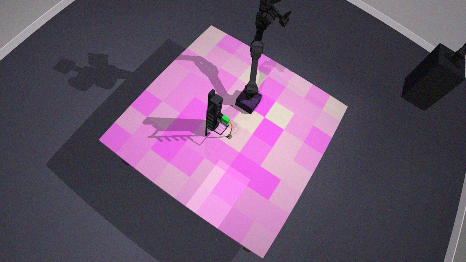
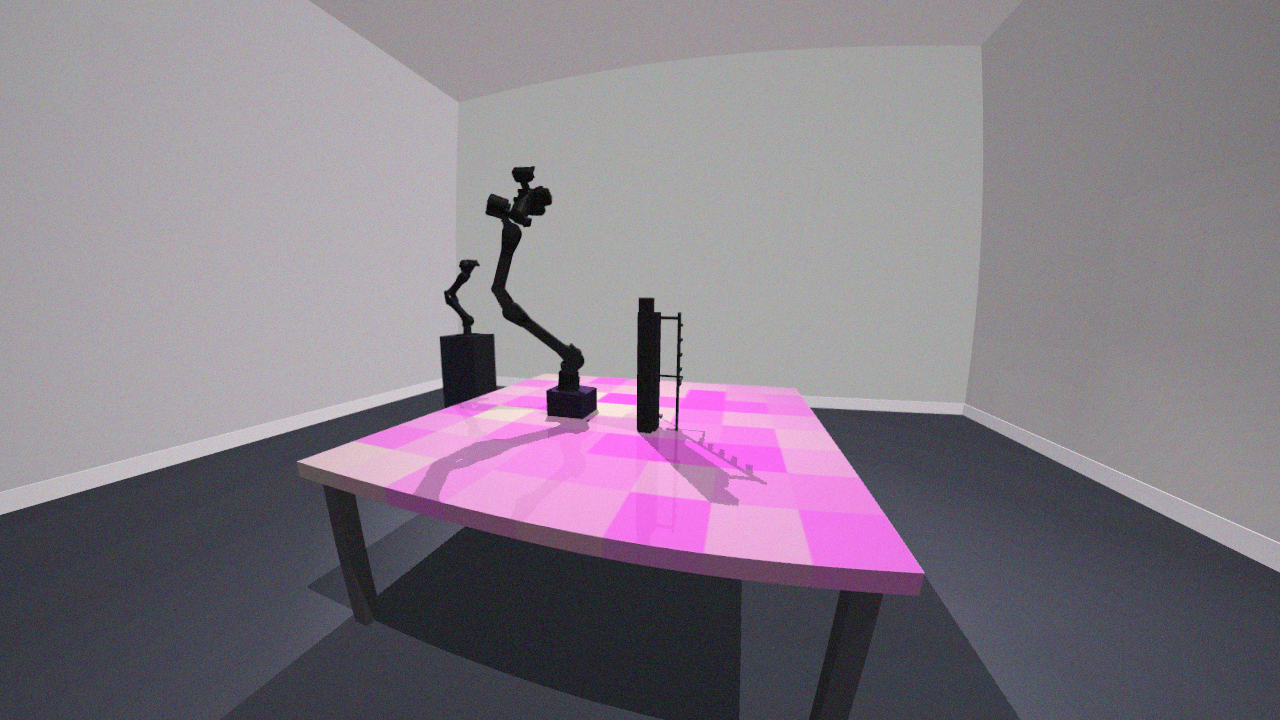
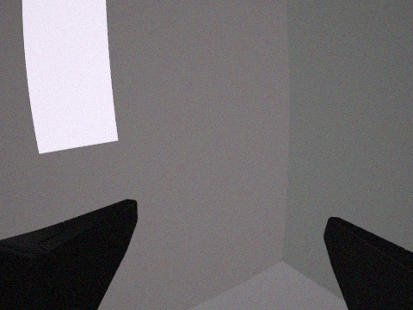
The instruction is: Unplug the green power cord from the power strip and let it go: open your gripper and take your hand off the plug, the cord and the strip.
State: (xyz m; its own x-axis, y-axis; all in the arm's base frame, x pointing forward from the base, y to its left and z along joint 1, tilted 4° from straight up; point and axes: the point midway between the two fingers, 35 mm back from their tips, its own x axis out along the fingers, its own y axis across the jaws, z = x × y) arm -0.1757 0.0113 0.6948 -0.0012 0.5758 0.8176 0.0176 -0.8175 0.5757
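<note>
My gripper tip is 620 mm above the green plug, 430 mm short of it and 70 mm to the left of it. Round my gripper tip: black power strip (640 mm below, 420 mm ahead, 140 mm to the right).
</note>
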